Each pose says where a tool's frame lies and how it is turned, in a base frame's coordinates. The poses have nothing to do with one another.
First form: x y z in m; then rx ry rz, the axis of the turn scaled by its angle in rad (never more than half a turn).
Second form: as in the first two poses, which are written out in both.
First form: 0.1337, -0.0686, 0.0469, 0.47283, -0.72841, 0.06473
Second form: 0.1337, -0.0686, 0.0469, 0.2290, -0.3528, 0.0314, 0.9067
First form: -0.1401, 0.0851, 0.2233, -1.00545, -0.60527, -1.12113
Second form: -0.1401, 0.0851, 0.2233, -0.4493, -0.2705, -0.5010, 0.6884
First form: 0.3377, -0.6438, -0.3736, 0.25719, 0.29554, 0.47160
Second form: 0.3377, -0.6438, -0.3736, 0.1266, 0.1455, 0.2321, 0.9534
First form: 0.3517, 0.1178, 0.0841, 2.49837, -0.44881, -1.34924
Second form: 0.3517, 0.1178, 0.0841, 0.8614, -0.1547, -0.4652, 0.1331
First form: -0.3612, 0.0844, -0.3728, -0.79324, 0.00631, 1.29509
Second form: -0.3612, 0.0844, -0.3728, -0.3596, 0.0029, 0.5871, 0.7253
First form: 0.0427, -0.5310, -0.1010, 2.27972, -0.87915, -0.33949
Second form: 0.0427, -0.5310, -0.1010, 0.8720, -0.3363, -0.1299, 0.3310
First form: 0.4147, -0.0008, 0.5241, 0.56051, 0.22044, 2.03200
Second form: 0.4147, -0.0008, 0.5241, 0.2307, 0.0907, 0.8362, 0.4891
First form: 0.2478, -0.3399, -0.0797, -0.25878, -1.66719, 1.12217
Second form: 0.2478, -0.3399, -0.0797, -0.1084, -0.6981, 0.4699, 0.5292
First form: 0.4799, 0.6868, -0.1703, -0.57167, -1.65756, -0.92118
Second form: 0.4799, 0.6868, -0.1703, -0.2414, -0.6998, -0.3889, 0.5484
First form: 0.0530, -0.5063, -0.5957, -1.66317, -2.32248, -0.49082
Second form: 0.0530, -0.5063, -0.5957, -0.5696, -0.7954, -0.1681, 0.1213
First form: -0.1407, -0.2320, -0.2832, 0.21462, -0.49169, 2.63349
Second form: -0.1407, -0.2320, -0.2832, 0.0778, -0.1783, 0.9547, 0.2251
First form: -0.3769, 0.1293, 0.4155, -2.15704, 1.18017, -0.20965
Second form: -0.3769, 0.1293, 0.4155, -0.8250, 0.4514, -0.0802, 0.3306
